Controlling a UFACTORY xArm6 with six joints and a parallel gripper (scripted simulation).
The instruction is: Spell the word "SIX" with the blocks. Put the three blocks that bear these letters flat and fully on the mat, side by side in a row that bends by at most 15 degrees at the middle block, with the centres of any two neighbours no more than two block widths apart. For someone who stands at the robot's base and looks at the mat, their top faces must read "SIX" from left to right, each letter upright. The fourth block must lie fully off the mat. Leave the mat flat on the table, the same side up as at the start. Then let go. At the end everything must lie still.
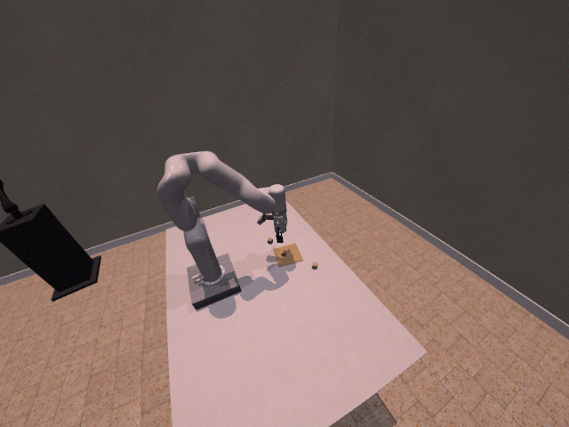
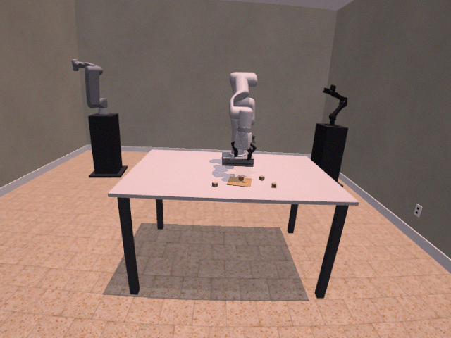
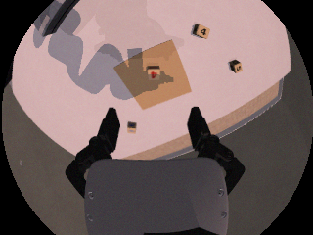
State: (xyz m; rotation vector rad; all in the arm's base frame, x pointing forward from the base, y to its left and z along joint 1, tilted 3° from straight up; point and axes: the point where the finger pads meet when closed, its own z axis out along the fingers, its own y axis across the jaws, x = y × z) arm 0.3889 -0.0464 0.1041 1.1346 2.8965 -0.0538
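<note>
Right now my hand is 15 cm above the tan mat, 2 cm short of it and 1 cm to the left of it.
</note>
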